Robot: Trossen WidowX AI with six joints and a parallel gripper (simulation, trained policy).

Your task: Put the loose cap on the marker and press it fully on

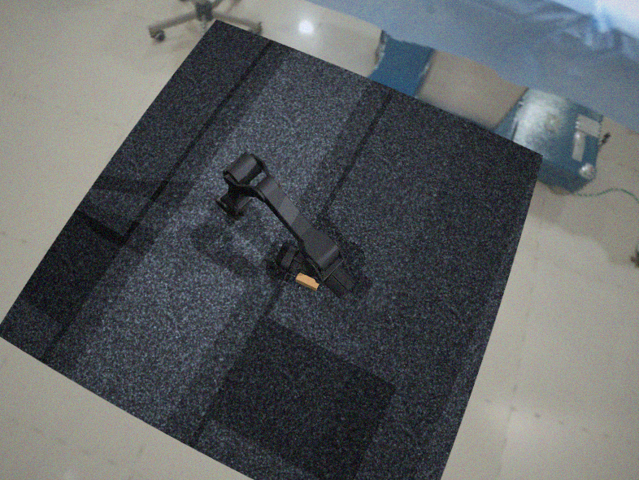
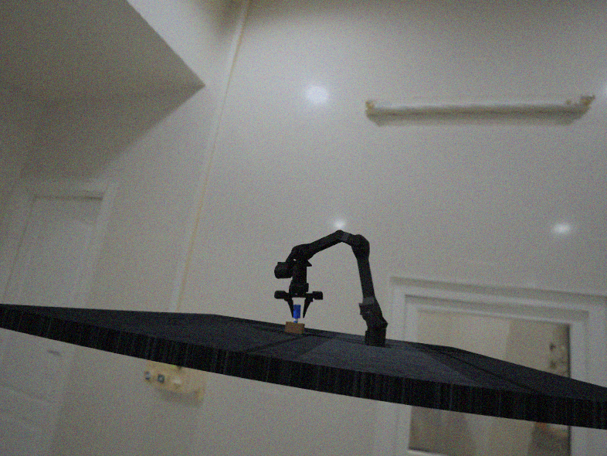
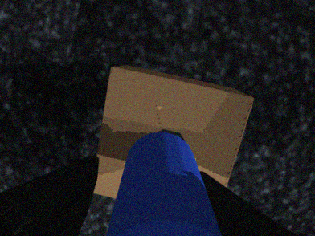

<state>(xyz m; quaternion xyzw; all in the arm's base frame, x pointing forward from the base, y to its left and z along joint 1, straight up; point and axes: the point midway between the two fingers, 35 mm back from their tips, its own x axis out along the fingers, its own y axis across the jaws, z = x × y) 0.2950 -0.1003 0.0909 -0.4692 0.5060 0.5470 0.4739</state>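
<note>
The blue cap is 2 cm above my gripper tip and 1 cm ahead of it. Also, from my gripper tip: blue marker (2 cm above, 1 cm ahead); then holder block (4 cm below, 1 cm ahead).
</note>
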